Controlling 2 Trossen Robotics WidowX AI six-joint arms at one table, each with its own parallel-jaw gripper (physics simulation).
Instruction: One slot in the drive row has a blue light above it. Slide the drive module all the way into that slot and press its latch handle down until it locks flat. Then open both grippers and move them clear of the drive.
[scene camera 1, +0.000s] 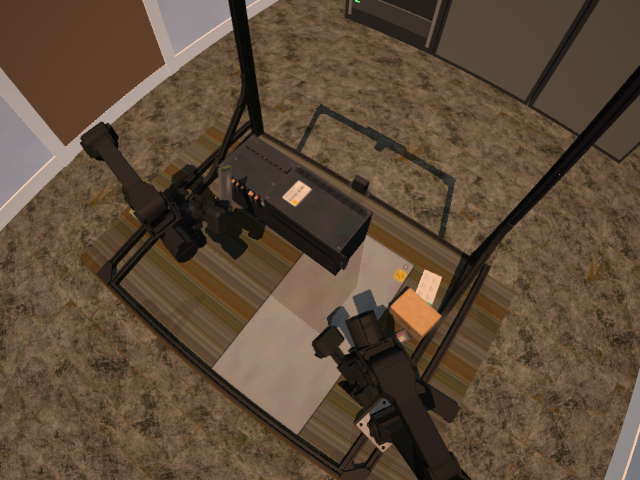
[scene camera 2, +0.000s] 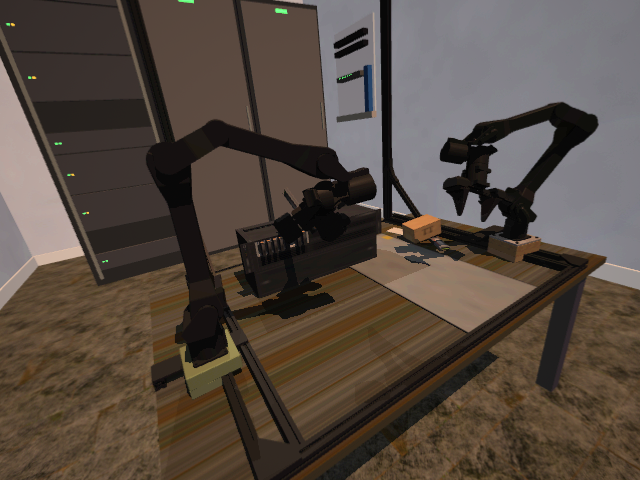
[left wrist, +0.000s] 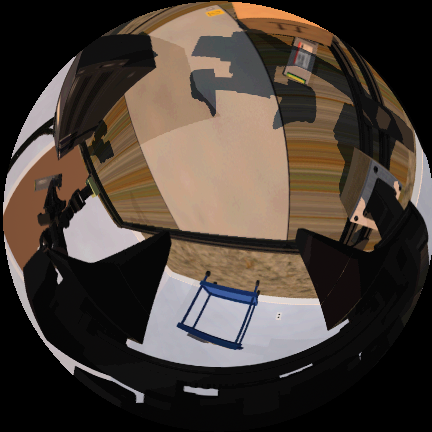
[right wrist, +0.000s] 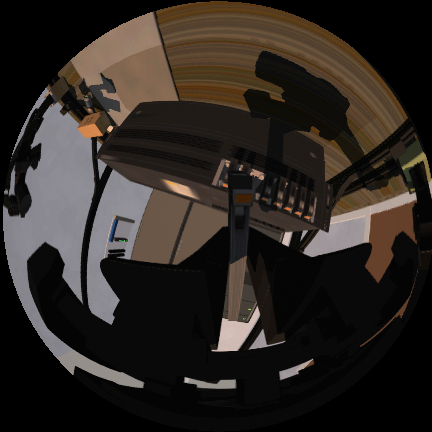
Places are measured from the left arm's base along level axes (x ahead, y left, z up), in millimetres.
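Where they show: left gripper, between the fingertips: (scene camera 1: 327, 368) (scene camera 2: 471, 218) (left wrist: 235, 236); right gripper, between the fingertips: (scene camera 1: 226, 201) (scene camera 2: 305, 219) (left wrist: 51, 179) (right wrist: 235, 232); left arm's base, origin of its link: (scene camera 1: 383, 425) (scene camera 2: 514, 236) (left wrist: 380, 202); right arm's base, origin of its link: (scene camera 2: 208, 351) (left wrist: 89, 188).
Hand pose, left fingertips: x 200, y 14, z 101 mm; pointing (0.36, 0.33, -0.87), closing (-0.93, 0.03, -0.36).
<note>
Each offset is from my left fingertips to the top centre of the thing. "spot": to the spot under its first point. Level surfaces: height alone.
The drive module (scene camera 1: 225, 187) (scene camera 2: 290, 199) (left wrist: 48, 181) (right wrist: 238, 270) is a long thin grey bar with an orange-marked end. My right gripper (right wrist: 235, 232) (scene camera 2: 295, 219) is shut on it and holds it tilted, outside the slots, near the drive row's left part in scene camera 1. The black chassis {dy -248, dx +422, dz +13 mm} (scene camera 1: 330, 219) (scene camera 2: 351, 238) (left wrist: 97, 87) (right wrist: 200, 122) has several orange-marked drives in its row {spot: dy -135, dx +551, dz -1 mm} (right wrist: 292, 202) (scene camera 2: 273, 246). No blue light can be made out; the gripper hides part of the row. My left gripper (scene camera 1: 344, 333) (scene camera 2: 473, 214) (left wrist: 235, 236) is open and empty, high above the grey mat, away from the chassis.
The grey mat {dz -160 mm} (scene camera 1: 273, 351) (scene camera 2: 465, 299) (left wrist: 225, 175) lies beside the chassis. An orange box {dy -287, dx -51, dz -81 mm} (scene camera 1: 415, 311) (scene camera 2: 421, 227) (right wrist: 92, 125) and a small labelled cartridge {dy -208, dx -59, dz -153 mm} (scene camera 1: 402, 336) (left wrist: 302, 57) lie near the left arm's base. Black frame posts (scene camera 1: 247, 67) (scene camera 2: 386, 103) rise behind the table.
</note>
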